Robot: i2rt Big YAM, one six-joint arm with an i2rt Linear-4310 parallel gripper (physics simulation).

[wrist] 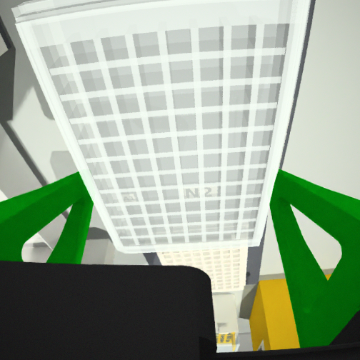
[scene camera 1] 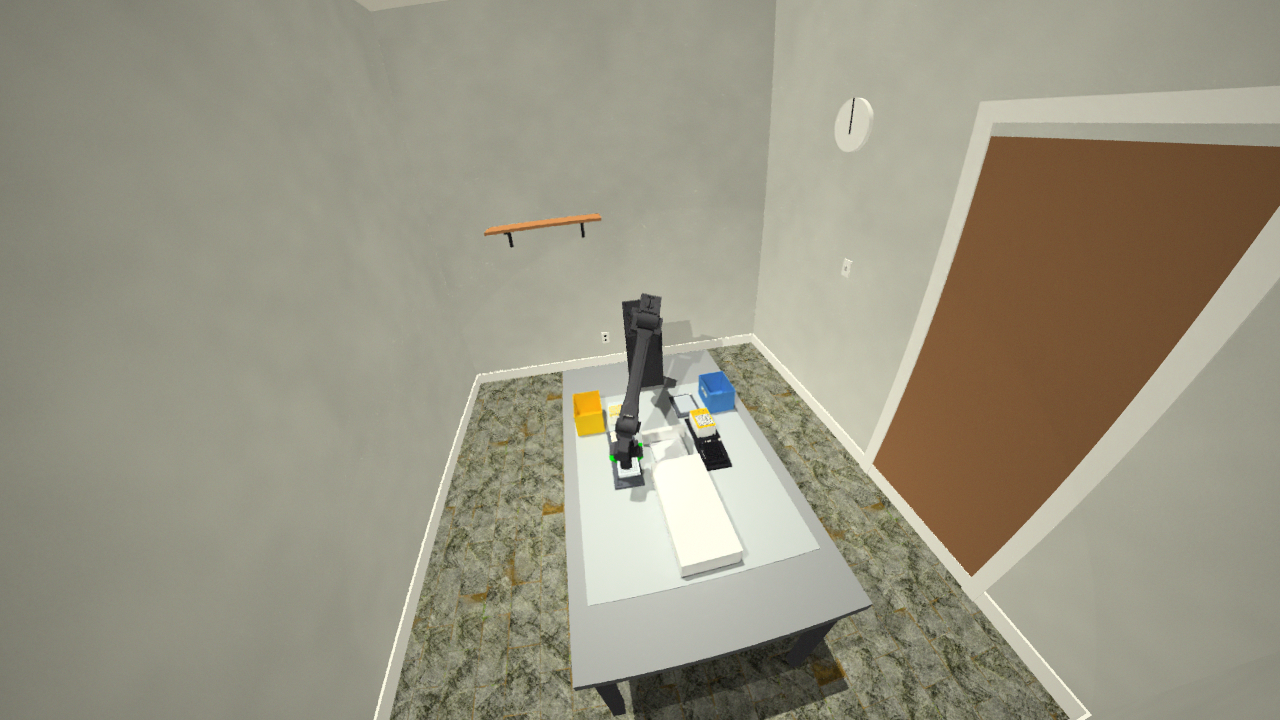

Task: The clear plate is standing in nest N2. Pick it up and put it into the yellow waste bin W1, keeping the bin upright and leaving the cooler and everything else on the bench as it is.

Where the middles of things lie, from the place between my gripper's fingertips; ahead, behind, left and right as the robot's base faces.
I see the cream plate (wrist: 226, 267) 160 mm behind my hand, 50 mm to the left of it and 40 mm below it. Also, from my hand: blue bin (scene camera 1: 715, 390) 590 mm to the left, 170 mm behind; yellow waste bin (scene camera 1: 588, 416) 380 mm behind, 20 mm to the right.
